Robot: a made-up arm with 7 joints.
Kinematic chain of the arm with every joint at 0, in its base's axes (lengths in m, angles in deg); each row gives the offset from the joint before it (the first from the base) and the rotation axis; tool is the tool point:
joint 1: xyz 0 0 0.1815 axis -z
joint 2: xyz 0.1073 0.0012 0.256 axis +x
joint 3: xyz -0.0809 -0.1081 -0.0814 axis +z
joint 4: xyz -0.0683 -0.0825 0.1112 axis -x
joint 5: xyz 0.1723 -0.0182 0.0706 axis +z
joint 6: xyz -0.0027 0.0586 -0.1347 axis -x
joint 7: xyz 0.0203 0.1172 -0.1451 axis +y
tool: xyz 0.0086 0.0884 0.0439
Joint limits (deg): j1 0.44..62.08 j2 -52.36..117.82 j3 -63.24..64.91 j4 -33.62..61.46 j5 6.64..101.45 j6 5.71..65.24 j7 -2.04..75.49
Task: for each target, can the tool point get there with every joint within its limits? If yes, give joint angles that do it. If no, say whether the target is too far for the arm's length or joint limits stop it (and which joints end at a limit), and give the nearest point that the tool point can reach.
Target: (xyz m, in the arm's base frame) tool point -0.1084 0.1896 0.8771
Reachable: no: joint limits stop it (at a limit: joint 1, joint 2, joint 3, joint 5, joint 7) | nearest point -0.0367 0.1431 0.6124 | short by 0.278 m
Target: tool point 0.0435 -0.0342 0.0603
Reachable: yes | joints 34.26 42.92 -14.99 49.89 21.21 21.04 23.08
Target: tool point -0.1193 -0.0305 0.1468
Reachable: yes | joints 37.52 17.03 -20.80 10.02 93.87 30.51 55.67
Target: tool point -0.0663 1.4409 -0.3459
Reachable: no: too far | nearest point 0.0007 0.3883 0.1271 | short by 1.156 m
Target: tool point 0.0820 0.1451 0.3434
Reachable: yes | joints 48.62 63.81 -9.21 -11.29 70.70 11.76 66.87
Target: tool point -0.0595 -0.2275 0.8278
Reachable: no: joint limits stop it (at a limit: joint 2, joint 4, joint 5, joint 6, joint 7) | nearest point -0.0675 -0.2582 0.7524 | short by 0.082 m
